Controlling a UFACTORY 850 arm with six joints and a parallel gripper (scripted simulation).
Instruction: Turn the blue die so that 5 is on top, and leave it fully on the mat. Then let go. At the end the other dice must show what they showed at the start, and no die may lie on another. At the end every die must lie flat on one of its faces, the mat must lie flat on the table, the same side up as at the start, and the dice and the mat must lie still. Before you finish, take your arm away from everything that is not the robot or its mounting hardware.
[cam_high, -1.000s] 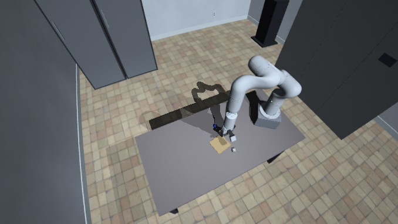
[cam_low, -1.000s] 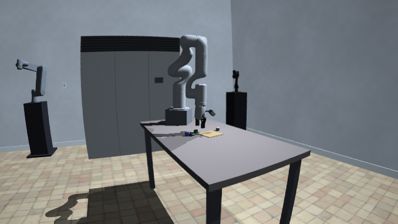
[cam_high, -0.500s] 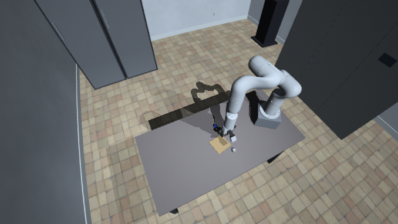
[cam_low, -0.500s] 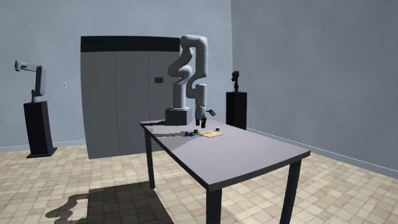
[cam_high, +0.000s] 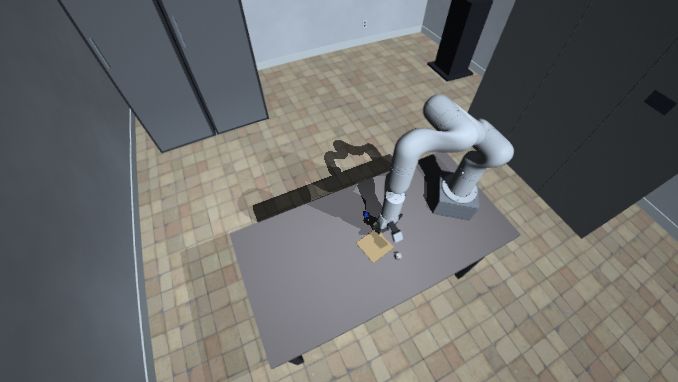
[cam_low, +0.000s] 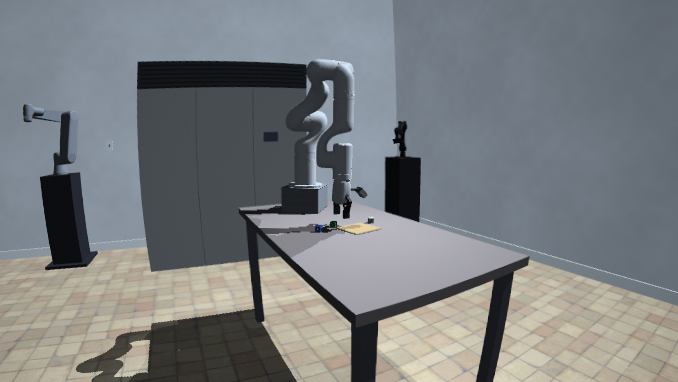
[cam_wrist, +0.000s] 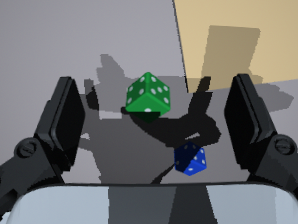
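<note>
My hand is 4 cm to the left of the green die and 4 cm above it. Also, from my hand: blue die 13 cm to the right, 4 cm below, 4 cm ahead; then white die 15 cm to the left, 4 cm below; then mat 8 cm ahead, 5 cm to the left, 5 cm below.
</note>
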